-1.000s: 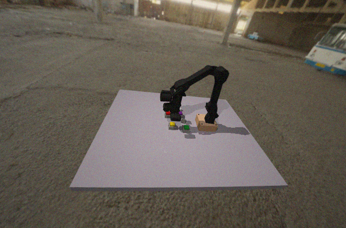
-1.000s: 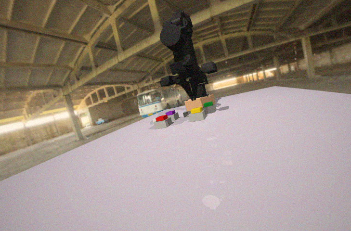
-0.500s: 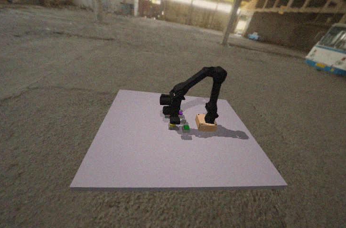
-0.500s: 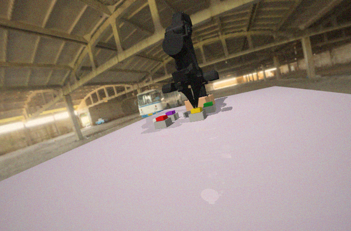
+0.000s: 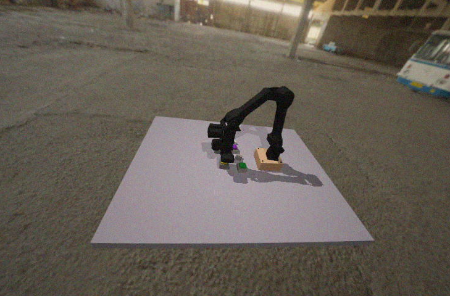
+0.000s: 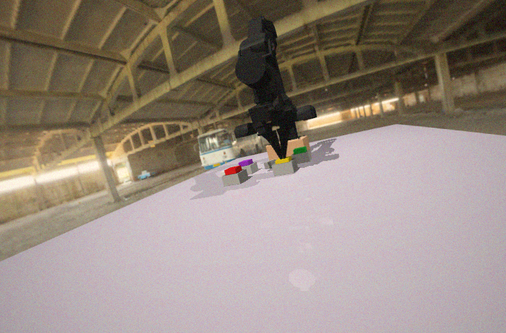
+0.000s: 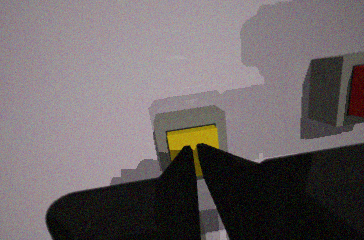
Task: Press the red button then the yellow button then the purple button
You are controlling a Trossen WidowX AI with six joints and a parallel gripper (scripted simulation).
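Now: gripper tip 10 mm above the yellow button. Also, from my gripper tip: green button 100 mm behind, 10 mm to the left; then grey block 90 mm behind, 80 mm to the right, 20 mm below; then red button 120 mm to the right, 40 mm ahead.
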